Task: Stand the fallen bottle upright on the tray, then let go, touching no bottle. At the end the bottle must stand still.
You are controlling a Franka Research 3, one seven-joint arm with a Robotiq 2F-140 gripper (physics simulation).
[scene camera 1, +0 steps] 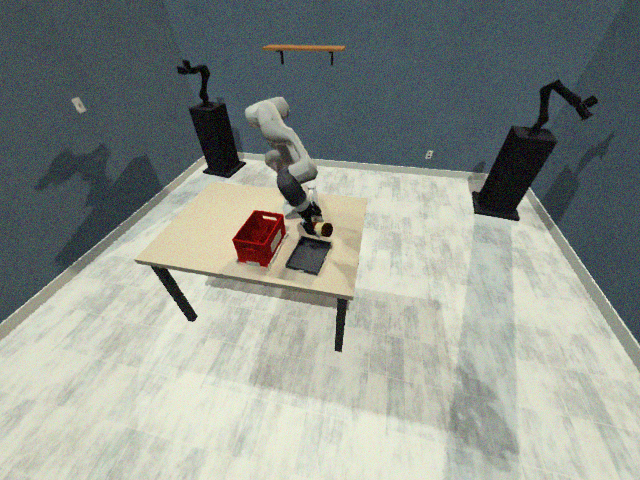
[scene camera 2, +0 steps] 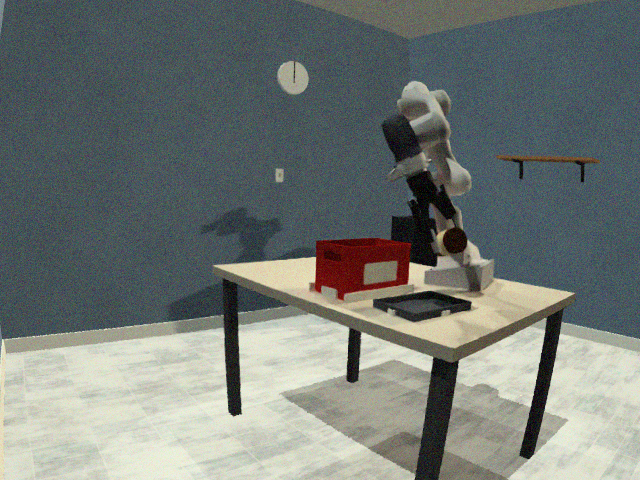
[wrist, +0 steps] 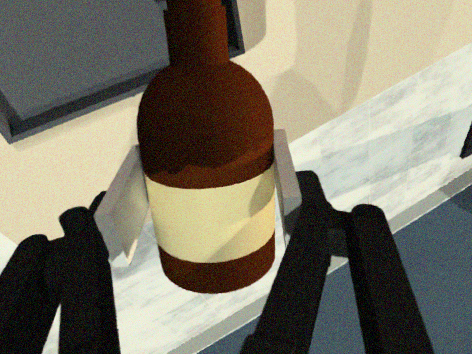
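The brown bottle with a cream label (scene camera 1: pixel 324 229) (scene camera 2: pixel 454 240) (wrist: pixel 210 220) is in the air, lying roughly on its side, its base toward the scene cameras. Its neck is hidden in both scene views and runs off the top edge in the wrist view. My gripper (scene camera 1: pixel 316 227) (scene camera 2: pixel 447 237) (wrist: pixel 210 159) is shut on the bottle, one pad on each side around the label and lower shoulder. The dark grey tray (scene camera 1: pixel 310 255) (scene camera 2: pixel 408 312) (wrist: pixel 80 55) lies flat on the table, below the bottle and nearer scene camera 1. No bottle stands on it.
A red crate (scene camera 1: pixel 258 238) (scene camera 2: pixel 338 269) stands on the table (scene camera 1: pixel 201 227) (scene camera 2: pixel 279 273), left of the tray in the scene views. The table's right edge is close to the tray and bottle in scene camera 1. Two black pedestals (scene camera 1: pixel 217 136) (scene camera 1: pixel 516 167) with small arms stand beyond the table.
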